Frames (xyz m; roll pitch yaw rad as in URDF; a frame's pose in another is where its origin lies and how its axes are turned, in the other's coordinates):
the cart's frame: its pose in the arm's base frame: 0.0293 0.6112 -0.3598 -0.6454 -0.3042 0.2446
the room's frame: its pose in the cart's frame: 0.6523 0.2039 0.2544 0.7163 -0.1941 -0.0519
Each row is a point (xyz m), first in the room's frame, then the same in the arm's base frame.
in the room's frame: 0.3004 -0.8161 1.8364
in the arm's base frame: 0.2641 0.0448 1.6504
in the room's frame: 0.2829 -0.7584 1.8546
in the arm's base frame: 0.2221 0.0907 1.6599
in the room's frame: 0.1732 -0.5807 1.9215
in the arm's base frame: 0.0413 0.2142 1.6725
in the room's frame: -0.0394 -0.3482 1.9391
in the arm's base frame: -0.2226 0.3688 1.5949
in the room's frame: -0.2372 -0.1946 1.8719
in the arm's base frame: -0.4106 0.4690 1.4471
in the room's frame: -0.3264 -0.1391 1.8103
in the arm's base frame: -0.4772 0.5070 1.3524
